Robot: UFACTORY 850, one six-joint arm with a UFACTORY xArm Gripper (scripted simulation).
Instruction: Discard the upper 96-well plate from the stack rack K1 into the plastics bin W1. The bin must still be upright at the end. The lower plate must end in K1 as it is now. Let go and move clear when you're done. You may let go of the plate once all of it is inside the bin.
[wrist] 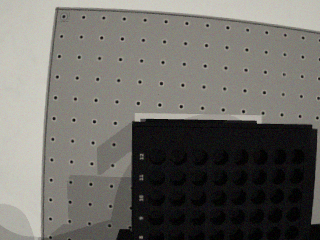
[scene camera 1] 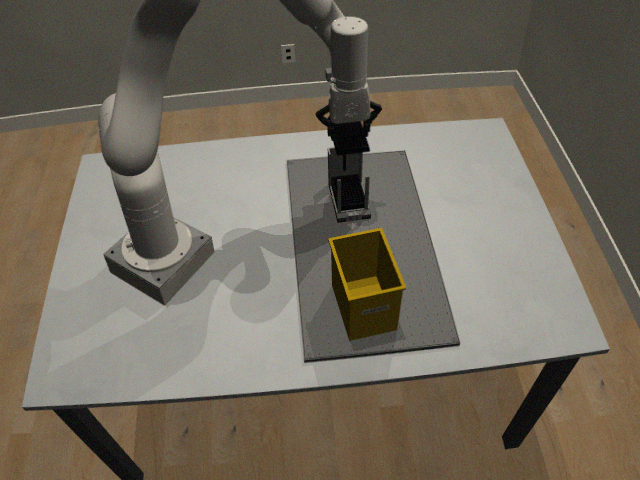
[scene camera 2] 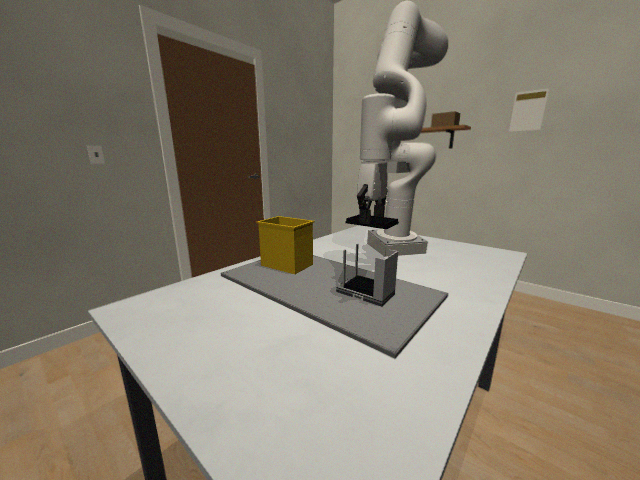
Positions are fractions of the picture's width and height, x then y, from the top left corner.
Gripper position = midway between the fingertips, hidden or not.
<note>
In view: my gripper (scene camera 2: 0.58,0.46) and a yellow plastics bin (scene camera 1: 0.57,0.54).
The yellow plastics bin also shows in scene camera 2 (scene camera 2: 0.45,0.51). The wrist view misses the yellow plastics bin: it is out of frame.
</note>
